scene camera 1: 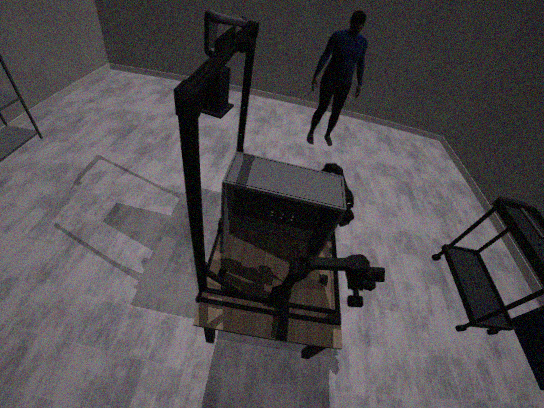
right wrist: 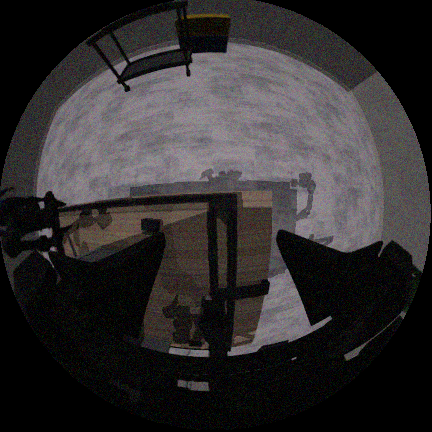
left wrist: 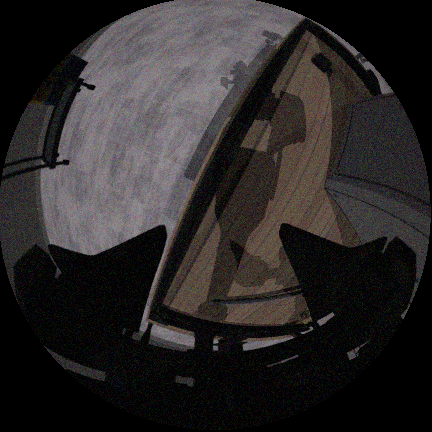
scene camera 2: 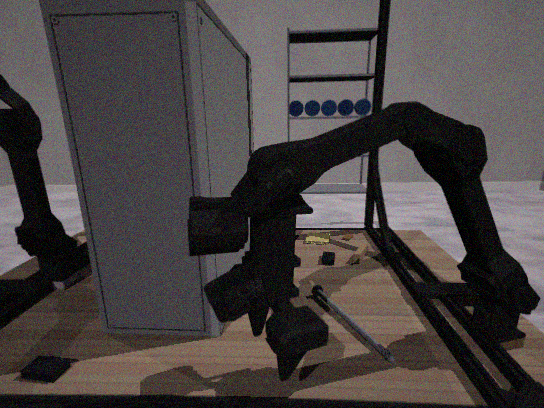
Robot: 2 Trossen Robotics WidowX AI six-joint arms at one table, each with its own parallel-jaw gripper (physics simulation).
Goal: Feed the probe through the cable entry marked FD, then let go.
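Places are measured from the left arm's base along level axes (x ahead, y left, z up), in millimetres.
Where they show: left gripper, fingertip midpoint: [right wrist: 68, 214] [left wrist: 224, 230] [scene camera 2: 269, 355]; right gripper, fingertip midpoint: [scene camera 1: 351, 293] [right wrist: 222, 237]; left arm's base, origin of the base link: [left wrist: 203, 334] [scene camera 2: 493, 328]; right arm's base, origin of the base link: [scene camera 1: 274, 301] [right wrist: 214, 305] [scene camera 2: 58, 275].
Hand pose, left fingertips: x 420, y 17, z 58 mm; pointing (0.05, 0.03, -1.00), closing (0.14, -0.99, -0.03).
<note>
Things, the pixels of their top centre, and the offset from my left fingertips.
- thin grey rod, middle of its top: [scene camera 2: 349, 312] [left wrist: 264, 305] dx -192, dy -123, dz -52 mm
- tall grey cabinet, middle of its top: [scene camera 2: 182, 37] [scene camera 1: 287, 178] dx +66, dy -449, dz +487 mm
- yellow piece, middle of its top: [scene camera 2: 318, 236] dx -313, dy -541, dz -66 mm
The probe, a thin grey rod [scene camera 2: 352, 325] [left wrist: 255, 298], lies aslant on the wooden table; in the left wrist view one finger hides part of it. The tall grey cabinet [scene camera 1: 300, 185] [scene camera 2: 125, 175] stands on the table. A cluster of small marks or openings [scene camera 1: 282, 216] shows on its dark face in scene camera 1; the FD marking is unreadable. My left gripper [scene camera 2: 271, 350] [left wrist: 224, 230] is open and empty, above the table between the cabinet and the rod in scene camera 2. My right gripper [scene camera 1: 369, 290] [right wrist: 222, 237] is open and empty, out past the table's side.
Small black blocks [scene camera 2: 327, 258] [scene camera 2: 46, 369] [left wrist: 322, 62] [right wrist: 151, 225] and a yellow piece [scene camera 2: 317, 238] are on the table. Dark frame rails [right wrist: 213, 250] run along the table's edges, with tall posts [scene camera 1: 192, 200]. A cart [scene camera 1: 472, 290] and a person [scene camera 1: 345, 60] stand on the floor.
</note>
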